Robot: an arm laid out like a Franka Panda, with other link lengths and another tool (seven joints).
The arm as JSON. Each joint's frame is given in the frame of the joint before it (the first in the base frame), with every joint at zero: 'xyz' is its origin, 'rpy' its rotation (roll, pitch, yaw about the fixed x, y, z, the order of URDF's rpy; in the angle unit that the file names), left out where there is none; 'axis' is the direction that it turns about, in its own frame. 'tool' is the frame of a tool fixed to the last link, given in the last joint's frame.
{
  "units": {
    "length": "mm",
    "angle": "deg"
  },
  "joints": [
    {
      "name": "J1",
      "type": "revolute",
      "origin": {
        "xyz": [
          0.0,
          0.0,
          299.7
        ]
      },
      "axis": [
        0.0,
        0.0,
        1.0
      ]
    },
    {
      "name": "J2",
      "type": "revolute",
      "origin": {
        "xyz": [
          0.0,
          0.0,
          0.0
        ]
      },
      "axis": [
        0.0,
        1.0,
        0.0
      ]
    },
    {
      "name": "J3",
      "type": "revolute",
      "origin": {
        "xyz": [
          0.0,
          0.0,
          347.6
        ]
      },
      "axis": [
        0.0,
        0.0,
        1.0
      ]
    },
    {
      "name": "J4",
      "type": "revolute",
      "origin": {
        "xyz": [
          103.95,
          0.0,
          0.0
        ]
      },
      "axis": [
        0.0,
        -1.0,
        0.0
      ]
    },
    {
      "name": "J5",
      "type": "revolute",
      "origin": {
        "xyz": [
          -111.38,
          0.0,
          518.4
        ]
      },
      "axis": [
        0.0,
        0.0,
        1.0
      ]
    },
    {
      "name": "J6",
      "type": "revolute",
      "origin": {
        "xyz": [
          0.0,
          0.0,
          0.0
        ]
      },
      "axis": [
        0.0,
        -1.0,
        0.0
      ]
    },
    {
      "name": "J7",
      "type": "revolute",
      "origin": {
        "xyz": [
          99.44,
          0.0,
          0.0
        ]
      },
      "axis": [
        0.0,
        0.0,
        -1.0
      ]
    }
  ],
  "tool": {
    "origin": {
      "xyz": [
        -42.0,
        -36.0,
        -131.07
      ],
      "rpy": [
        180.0,
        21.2,
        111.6
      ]
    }
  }
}
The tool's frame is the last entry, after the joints.
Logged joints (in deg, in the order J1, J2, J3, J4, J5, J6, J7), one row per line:
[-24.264 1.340 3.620 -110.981 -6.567 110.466 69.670]
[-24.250 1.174 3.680 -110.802 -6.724 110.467 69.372]
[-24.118 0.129 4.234 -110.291 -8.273 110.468 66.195]
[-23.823 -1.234 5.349 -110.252 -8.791 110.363 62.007]
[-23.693 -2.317 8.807 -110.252 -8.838 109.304 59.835]
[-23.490 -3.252 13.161 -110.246 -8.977 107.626 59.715]
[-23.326 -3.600 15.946 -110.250 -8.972 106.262 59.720]
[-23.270 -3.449 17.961 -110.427 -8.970 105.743 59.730]
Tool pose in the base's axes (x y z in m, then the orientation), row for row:
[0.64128 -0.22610 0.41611 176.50 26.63 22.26]
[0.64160 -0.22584 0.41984 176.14 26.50 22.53]
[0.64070 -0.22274 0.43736 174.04 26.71 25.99]
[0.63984 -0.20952 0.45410 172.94 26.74 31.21]
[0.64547 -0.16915 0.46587 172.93 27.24 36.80]
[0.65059 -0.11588 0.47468 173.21 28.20 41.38]
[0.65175 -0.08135 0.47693 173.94 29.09 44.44]
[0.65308 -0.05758 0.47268 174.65 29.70 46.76]
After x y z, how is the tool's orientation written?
As angles about the fixed x, y, z axes (roll, pitch, yaw), in degrees.
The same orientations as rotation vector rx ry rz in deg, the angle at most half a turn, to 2 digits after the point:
[163.94 33.49 -37.87]
[163.55 33.93 -37.47]
[159.79 38.96 -36.12]
[155.96 46.04 -34.52]
[152.37 53.23 -33.96]
[149.11 58.87 -34.31]
[147.11 62.46 -35.18]
[145.68 65.13 -35.88]

